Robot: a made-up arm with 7 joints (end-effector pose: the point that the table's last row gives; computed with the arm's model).
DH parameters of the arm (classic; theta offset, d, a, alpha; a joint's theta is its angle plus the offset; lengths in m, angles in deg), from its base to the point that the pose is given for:
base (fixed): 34.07 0 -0.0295 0
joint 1: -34.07 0.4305 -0.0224 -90
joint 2: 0 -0.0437 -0.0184 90
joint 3: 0 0.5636 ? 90
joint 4: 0 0.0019 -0.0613 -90
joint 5: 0 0.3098 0.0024 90
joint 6: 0 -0.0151 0.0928 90
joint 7: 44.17 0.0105 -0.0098 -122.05
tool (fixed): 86.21 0.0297 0 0
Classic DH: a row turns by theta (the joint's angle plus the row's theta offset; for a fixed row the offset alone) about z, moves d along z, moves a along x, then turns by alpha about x.
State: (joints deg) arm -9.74 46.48 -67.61 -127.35 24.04 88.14 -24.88
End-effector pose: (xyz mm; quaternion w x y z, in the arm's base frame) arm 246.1 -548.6 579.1 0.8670 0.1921 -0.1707 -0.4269
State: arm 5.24 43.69 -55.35 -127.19 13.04 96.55 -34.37
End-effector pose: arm 433.9 -419.5 542.0 0.9392 0.3146 -0.0911 -0.1032
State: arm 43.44 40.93 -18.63 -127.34 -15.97 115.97 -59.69
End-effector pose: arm 543.7 240.1 444.6 0.4869 0.5070 0.2766 0.6552
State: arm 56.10 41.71 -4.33 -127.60 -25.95 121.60 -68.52
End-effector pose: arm 377.8 453.6 420.9 0.1621 0.4887 0.4189 0.7479
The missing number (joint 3, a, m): 0.1253
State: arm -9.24 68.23 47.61 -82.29 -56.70 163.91 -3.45
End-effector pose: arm 732.2 177.4 473.4 0.3714 0.3877 -0.5639 0.6275
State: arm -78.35 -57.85 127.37 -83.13 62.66 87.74 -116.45
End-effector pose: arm 196.5 820.6 496.8 0.1087 -0.6952 -0.1132 -0.7015
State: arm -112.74 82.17 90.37 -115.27 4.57 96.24 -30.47
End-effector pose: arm 232.9 -596.6 505.4 0.3150 0.6930 -0.6418 0.0926
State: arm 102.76 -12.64 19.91 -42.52 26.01 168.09 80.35
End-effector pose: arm -54.5 -44.5 1351.0 0.2320 0.9389 -0.0775 -0.2421
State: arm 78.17 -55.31 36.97 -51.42 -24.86 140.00 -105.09
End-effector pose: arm -330.4 -605.4 1136.2 0.5883 0.4763 0.4768 -0.4468
